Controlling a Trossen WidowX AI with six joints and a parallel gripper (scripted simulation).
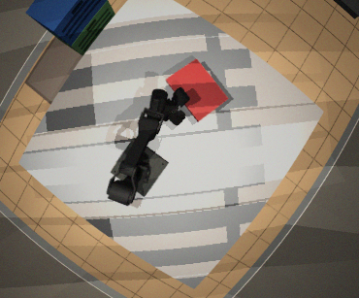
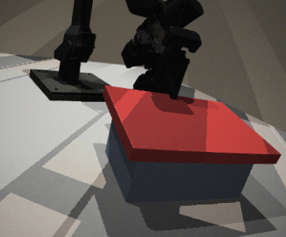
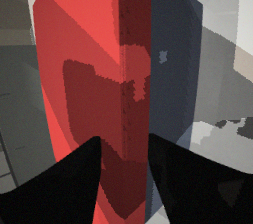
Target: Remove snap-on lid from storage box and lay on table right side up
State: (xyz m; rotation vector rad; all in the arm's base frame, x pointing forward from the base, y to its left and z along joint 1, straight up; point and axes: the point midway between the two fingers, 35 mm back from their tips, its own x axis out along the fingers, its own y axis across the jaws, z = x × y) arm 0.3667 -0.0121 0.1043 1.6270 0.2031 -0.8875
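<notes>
My gripper tip is 70 mm short of the red lid and 30 mm to the left of it. Also, from my gripper tip: blue-grey storage box (60 mm ahead, 30 mm to the right, 60 mm below).
</notes>
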